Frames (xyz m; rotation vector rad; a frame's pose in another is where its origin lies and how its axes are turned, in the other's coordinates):
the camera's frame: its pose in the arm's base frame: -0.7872 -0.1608 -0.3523 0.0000 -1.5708 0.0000
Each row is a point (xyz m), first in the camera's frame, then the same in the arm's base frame.
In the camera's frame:
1: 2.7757 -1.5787 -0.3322
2: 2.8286 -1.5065 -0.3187
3: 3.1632 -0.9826 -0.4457
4: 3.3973 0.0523 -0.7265
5: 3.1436 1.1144 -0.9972
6: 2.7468 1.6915 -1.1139
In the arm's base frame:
1: -0.4550 -1.7395 2.4234
2: -0.4685 -1.6673 2.4763
3: -0.3415 -1.1434 2.8109
4: -0.0607 -0.1085 3.0450
5: 0.2100 0.9536 2.7913
6: 0.3267 1.5307 2.3945

